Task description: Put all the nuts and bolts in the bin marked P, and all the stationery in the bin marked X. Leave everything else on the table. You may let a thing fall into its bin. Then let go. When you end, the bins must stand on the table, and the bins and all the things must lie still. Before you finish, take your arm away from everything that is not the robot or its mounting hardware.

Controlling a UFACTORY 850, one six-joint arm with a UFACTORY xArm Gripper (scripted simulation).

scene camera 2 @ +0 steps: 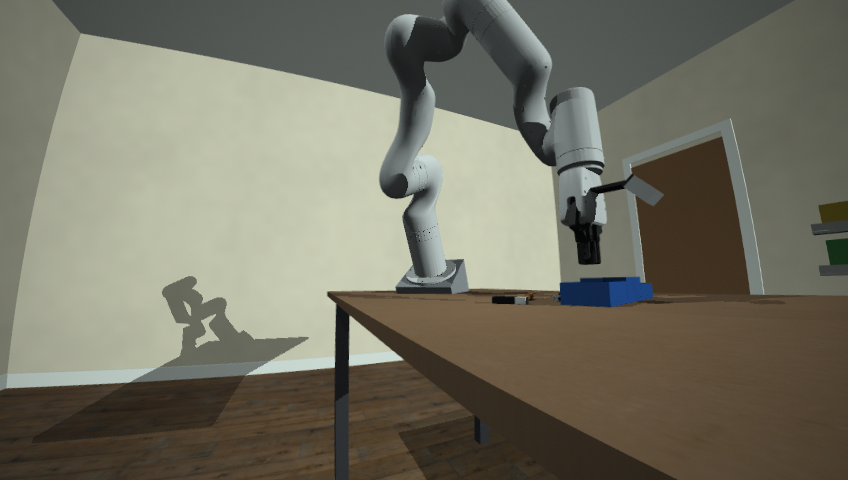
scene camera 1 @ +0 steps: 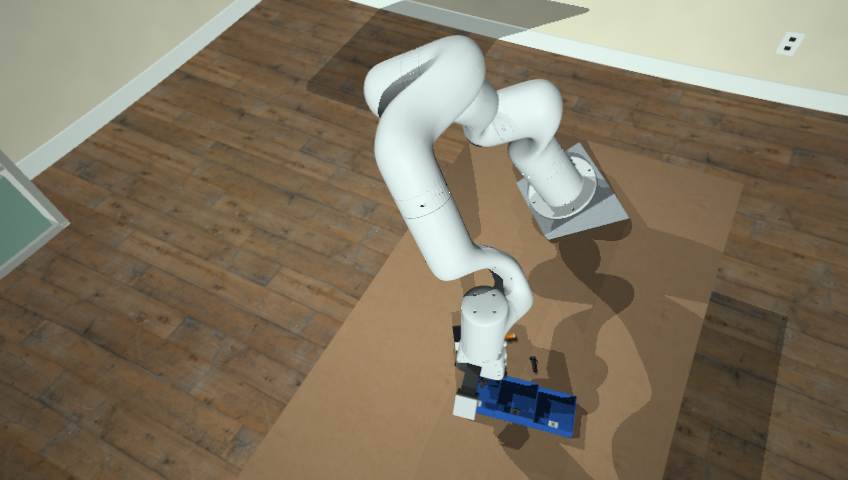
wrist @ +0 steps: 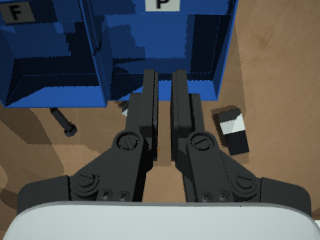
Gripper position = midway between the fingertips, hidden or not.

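My gripper (scene camera 2: 589, 264) is here, and I see it again in the wrist view (wrist: 164, 89). There is also a blue bin (scene camera 1: 555, 410), and I see the blue bin in scene camera 2 (scene camera 2: 602, 292) and in the wrist view (wrist: 54, 68) as well. A black-and-white block (wrist: 231, 122) is here too.
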